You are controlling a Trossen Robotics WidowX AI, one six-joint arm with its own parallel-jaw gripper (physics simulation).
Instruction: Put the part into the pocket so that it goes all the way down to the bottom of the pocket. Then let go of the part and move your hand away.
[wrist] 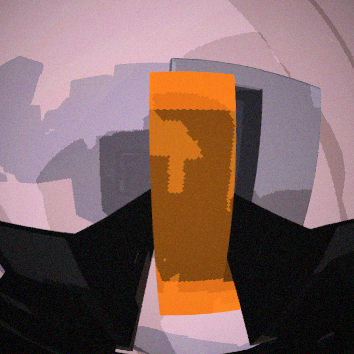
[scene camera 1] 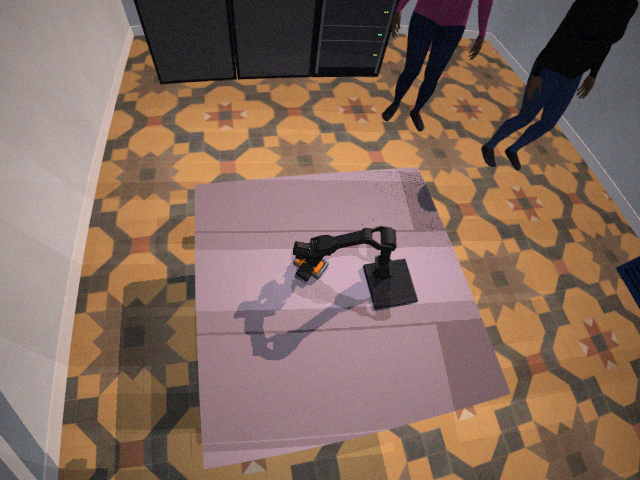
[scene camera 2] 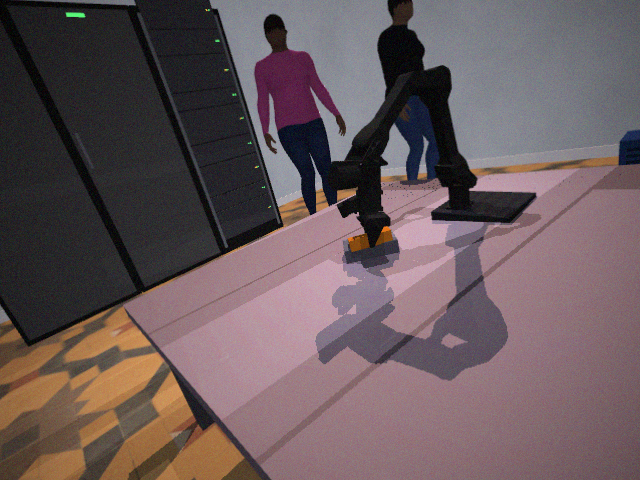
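Where they show: gripper, fingertip midpoint: (wrist: 186,195) (scene camera 1: 307,267) (scene camera 2: 370,245); arm's base, origin of the base link: (scene camera 1: 380,273) (scene camera 2: 459,205).
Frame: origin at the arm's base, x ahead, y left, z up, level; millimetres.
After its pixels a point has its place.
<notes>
An orange rectangular part (scene camera 1: 319,268) @[x 276, y -104, z 39 mm] (scene camera 2: 357,243) @[x 350, y -157, z 27 mm] (wrist: 192,95) @[x 345, y -175, z 38 mm] is held between the fingers of my gripper (scene camera 1: 307,269) @[x 317, y -139, z 7 mm] (scene camera 2: 373,238) @[x 317, y -139, z 7 mm] (wrist: 186,195) @[x 317, y -139, z 7 mm], which is shut on it. Below it is a grey block (scene camera 2: 364,255) @[x 341, y -150, z -11 mm] (wrist: 287,135) @[x 297, y -200, z 12 mm] with the pocket. In the wrist view a dark strip of the pocket (wrist: 248,145) @[x 306, y -183, z -3 mm] shows along the right side of the part, and the block's left part is mostly hidden behind the part. The part sits off to the left of the opening in that view. In scene camera 2 its orange upper portion stands above the block's rim; its underside is hidden.
The arm's black base plate (scene camera 1: 397,295) @[x -31, y 125, z -8 mm] (scene camera 2: 509,202) @[x -26, y 128, z -8 mm] stands on the pink table top (scene camera 1: 310,392) @[x 494, y 366, z -24 mm] (scene camera 2: 465,434) @[x 730, y 186, z -24 mm], right of the block in both scene views. The arm's shadow falls across the table. Dark cabinets (scene camera 1: 193,41) (scene camera 2: 93,129) and two people stand beyond the table.
</notes>
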